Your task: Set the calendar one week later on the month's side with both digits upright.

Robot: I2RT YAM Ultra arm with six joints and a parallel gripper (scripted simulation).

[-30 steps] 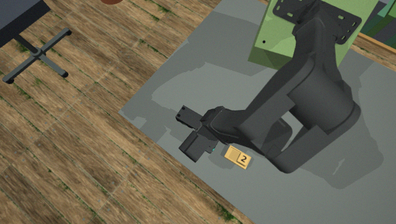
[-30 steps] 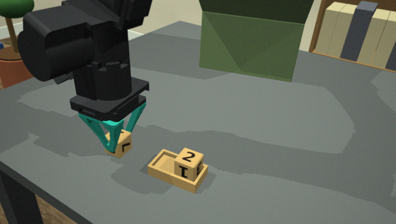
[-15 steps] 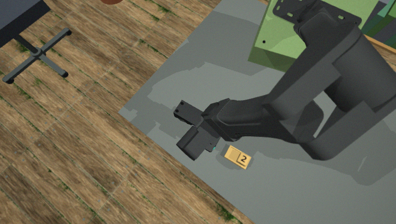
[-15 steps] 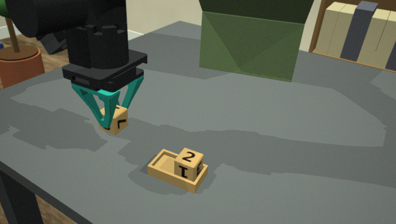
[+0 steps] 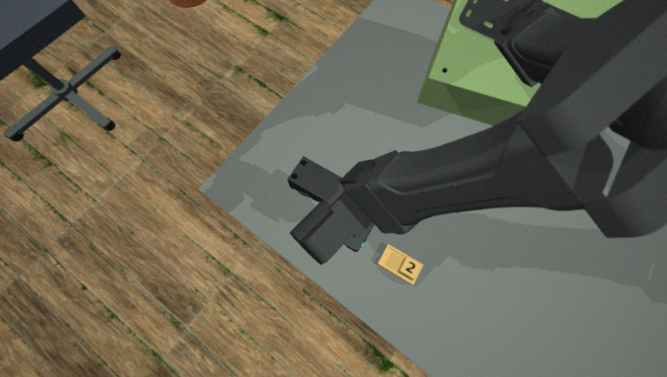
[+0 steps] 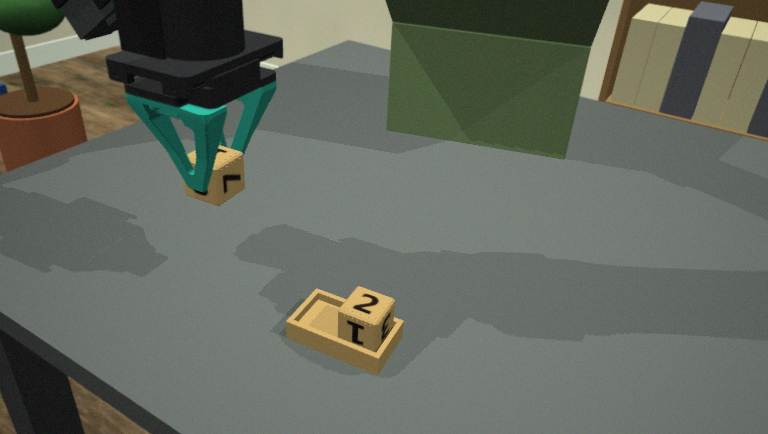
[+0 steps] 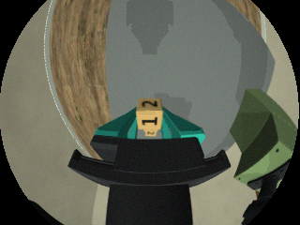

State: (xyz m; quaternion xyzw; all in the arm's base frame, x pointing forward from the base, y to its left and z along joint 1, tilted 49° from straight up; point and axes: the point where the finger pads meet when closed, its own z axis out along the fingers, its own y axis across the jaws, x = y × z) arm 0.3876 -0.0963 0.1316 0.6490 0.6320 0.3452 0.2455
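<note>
Right now the tray is 1 cm behind my hand, 11 cm to the left of it and 11 cm below it.
</note>
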